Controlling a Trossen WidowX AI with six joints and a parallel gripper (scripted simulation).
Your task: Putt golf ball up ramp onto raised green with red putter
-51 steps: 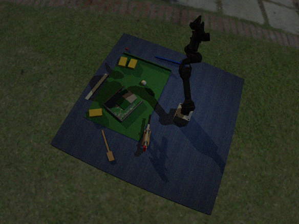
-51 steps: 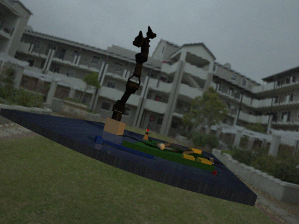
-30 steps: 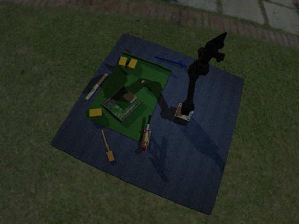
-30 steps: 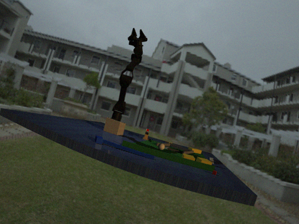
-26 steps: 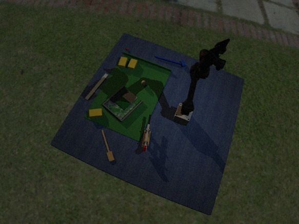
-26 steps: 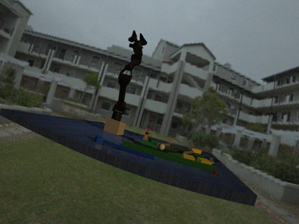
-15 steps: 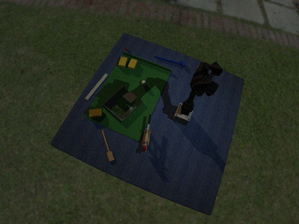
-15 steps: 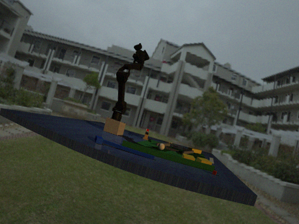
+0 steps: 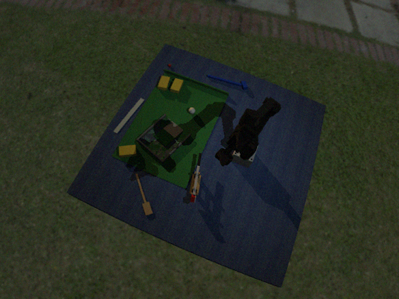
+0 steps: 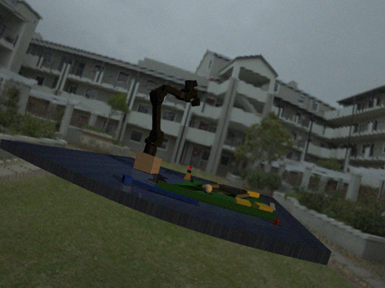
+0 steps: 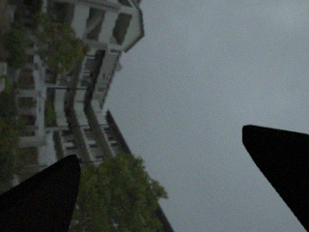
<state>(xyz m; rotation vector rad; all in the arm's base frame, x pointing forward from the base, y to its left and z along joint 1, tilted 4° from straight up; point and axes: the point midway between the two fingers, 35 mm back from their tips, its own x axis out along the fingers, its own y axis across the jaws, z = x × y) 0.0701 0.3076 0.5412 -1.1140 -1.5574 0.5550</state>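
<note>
Now: the red putter 11 cm ahead of my gripper tip, 10 cm to the right of it and 58 cm below it. The rest, counted from my gripper tip: blue putter 17 cm ahead, 88 cm to the right, 62 cm below; then white golf ball 31 cm ahead, 53 cm to the right, 61 cm below; then green mat 38 cm ahead, 41 cm to the right, 63 cm below.
</note>
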